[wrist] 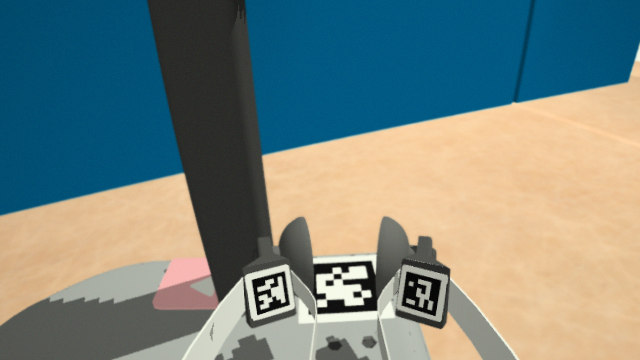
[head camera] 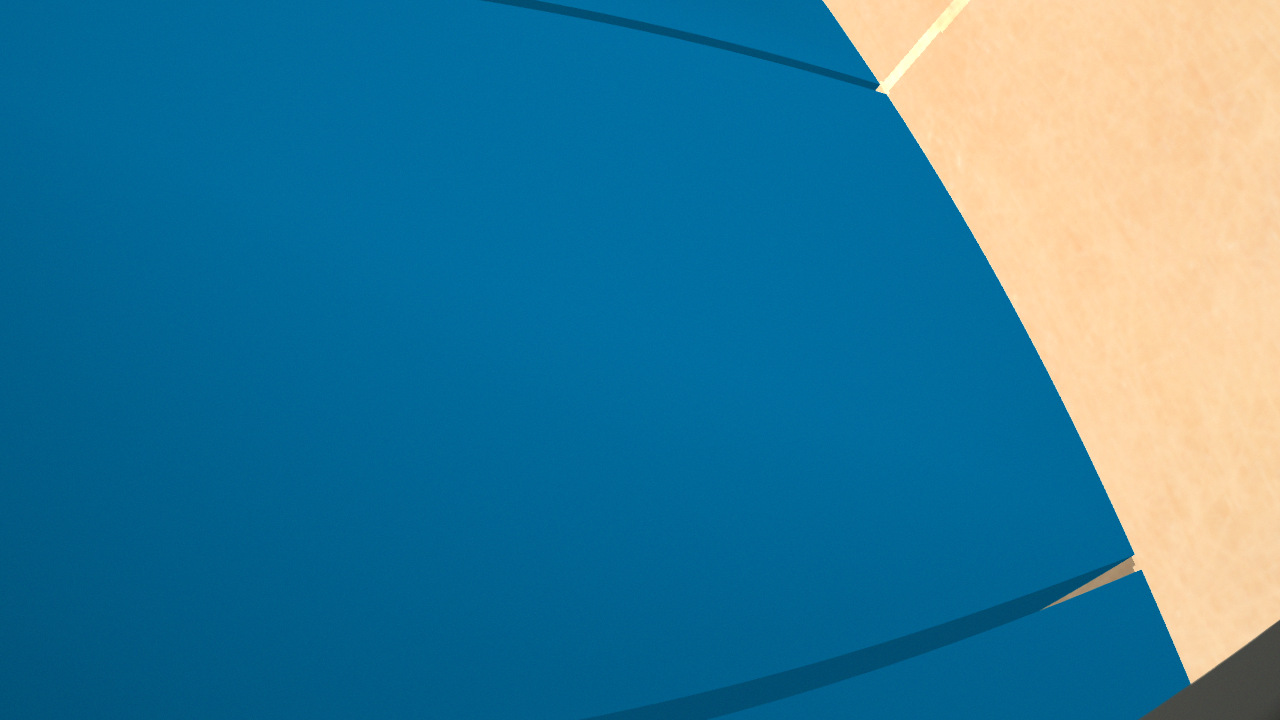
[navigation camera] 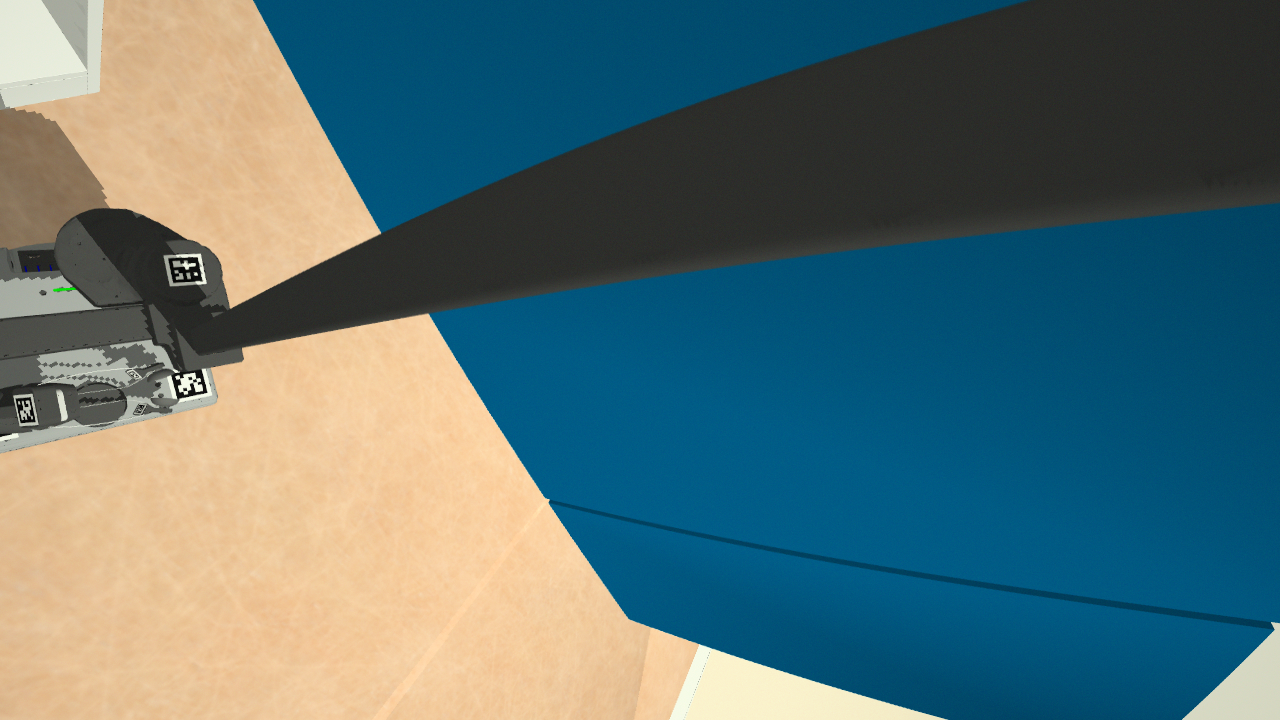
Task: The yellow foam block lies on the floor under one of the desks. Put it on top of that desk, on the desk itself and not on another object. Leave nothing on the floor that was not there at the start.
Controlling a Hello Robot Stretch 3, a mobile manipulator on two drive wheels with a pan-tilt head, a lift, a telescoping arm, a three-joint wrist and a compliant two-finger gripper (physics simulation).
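Seen in the pictures: gripper, fingertip midpoint: point(wrist: 343, 244) point(navigation camera: 175, 386); robot's base, origin of the base link: point(navigation camera: 99, 398).
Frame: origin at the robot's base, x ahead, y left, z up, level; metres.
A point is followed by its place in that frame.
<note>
The yellow foam block does not show in the head, navigation or wrist view. No desk can be made out in them. My gripper point(navigation camera: 165, 390) {x -0.004, y 0.105, z 0.217 m} point(wrist: 343, 244) {x -0.004, y 0.105, z 0.217 m} is open, its two rounded fingertips apart with no object between them. It is over my own base point(wrist: 130, 340) {x -0.136, y 0.089, z 0.160 m}, whose square marker shows between and below the fingers in the wrist view. In the navigation view it is at the left, beside the arm parts.
A large blue upright surface point(head camera: 537, 313) {x 0.209, y 0.865, z 0.848 m} point(navigation camera: 850, 402) {x 0.203, y 0.862, z 1.129 m} point(wrist: 375, 65) {x 0.147, y 0.838, z 0.180 m} with dark vertical seams stands close by. Tan floor point(head camera: 1118, 223) {x 0.334, y 0.662, z 0.000 m} point(navigation camera: 358, 501) {x 0.398, y 0.426, z 0.000 m} point(wrist: 500, 190) {x 0.342, y 0.502, z 0.000 m} meets its foot. My dark mast point(navigation camera: 671, 205) {x -0.064, y 0.117, z 1.194 m} point(wrist: 215, 125) {x -0.063, y 0.116, z 0.284 m} crosses two views. A white shelf unit point(navigation camera: 93, 44) {x -0.590, y 0.084, z 0.192 m} shows partly at top left.
</note>
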